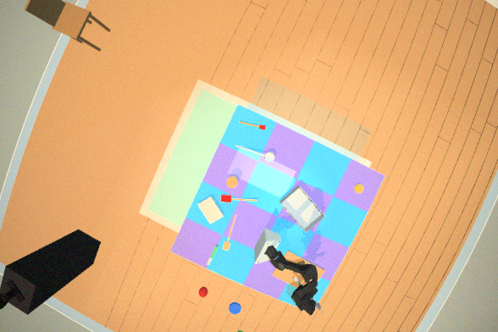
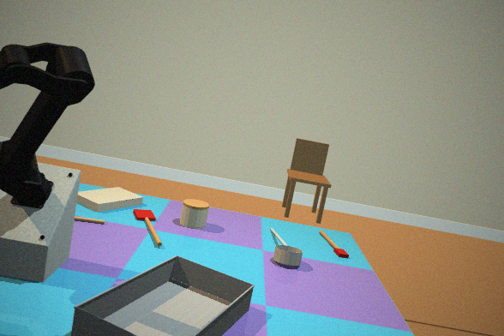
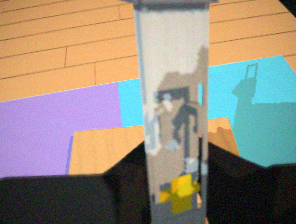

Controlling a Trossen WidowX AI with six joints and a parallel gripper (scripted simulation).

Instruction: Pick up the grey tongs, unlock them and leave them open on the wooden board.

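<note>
Now: the wooden board 2 cm ahead of my gripper tip, 7 cm to the left of it and 18 cm below it. Also, from my gripper tip: cream block: 21 cm ahead, 92 cm to the left, 17 cm below; then yellow lock piece: 3 cm to the left, 2 cm above; then roasting tin: 52 cm ahead, 29 cm to the left, 16 cm below.
</note>
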